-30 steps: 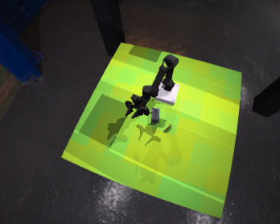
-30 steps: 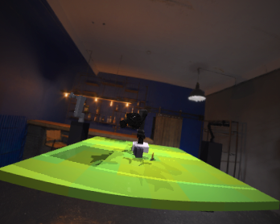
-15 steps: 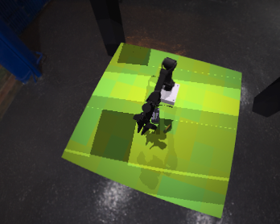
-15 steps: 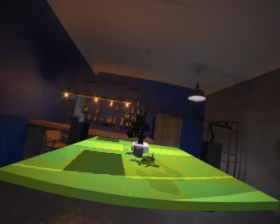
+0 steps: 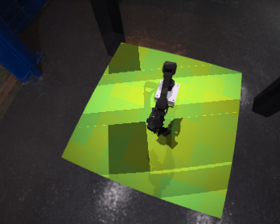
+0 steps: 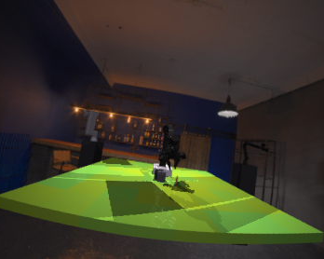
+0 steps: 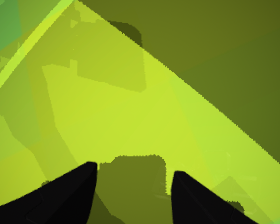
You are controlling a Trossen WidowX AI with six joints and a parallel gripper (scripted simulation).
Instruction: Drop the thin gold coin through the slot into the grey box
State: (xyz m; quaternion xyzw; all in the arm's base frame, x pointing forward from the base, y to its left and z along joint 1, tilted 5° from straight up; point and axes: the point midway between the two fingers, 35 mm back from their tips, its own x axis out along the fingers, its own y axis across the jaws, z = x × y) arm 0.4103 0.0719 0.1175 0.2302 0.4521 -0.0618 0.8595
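Right now my gripper tip is 12 cm past the gold coin, 9 cm above it and 5 cm to the right of it.
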